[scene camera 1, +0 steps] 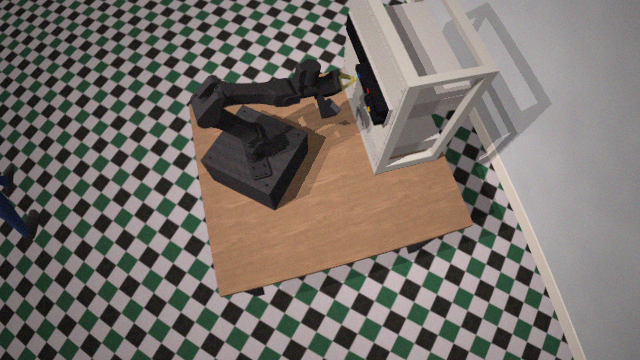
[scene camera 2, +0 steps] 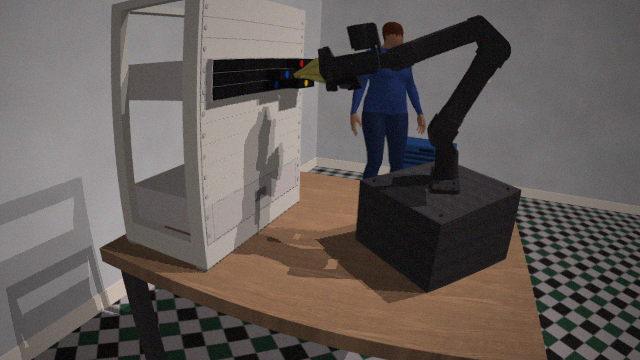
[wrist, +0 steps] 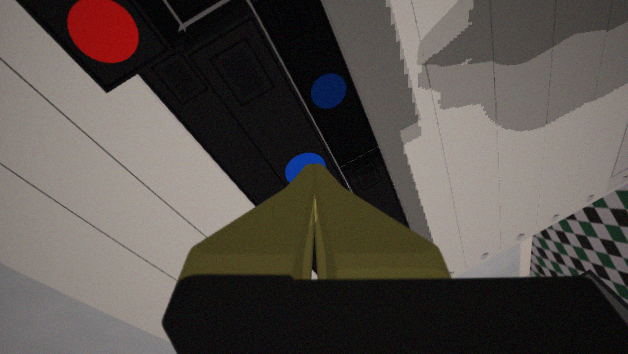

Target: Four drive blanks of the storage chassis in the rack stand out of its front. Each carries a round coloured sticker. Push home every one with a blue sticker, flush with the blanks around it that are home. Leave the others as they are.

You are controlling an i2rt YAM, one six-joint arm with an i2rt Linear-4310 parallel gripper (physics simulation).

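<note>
The black storage chassis sits in the white rack. Its upper blue sticker is in the middle row, partly hidden by the fingertips in the wrist view. The lower blue sticker is in the bottom row, its blank looking about level with its neighbour. I cannot tell how far the middle-row blank stands out. The blanks with the red sticker and yellow sticker stand out. My gripper is shut and empty, its tips close before the upper blue sticker.
The white rack stands on the wooden table in front of the wall. The arm's black base block stands on the table facing the rack. A person stands behind the arm near a blue crate.
</note>
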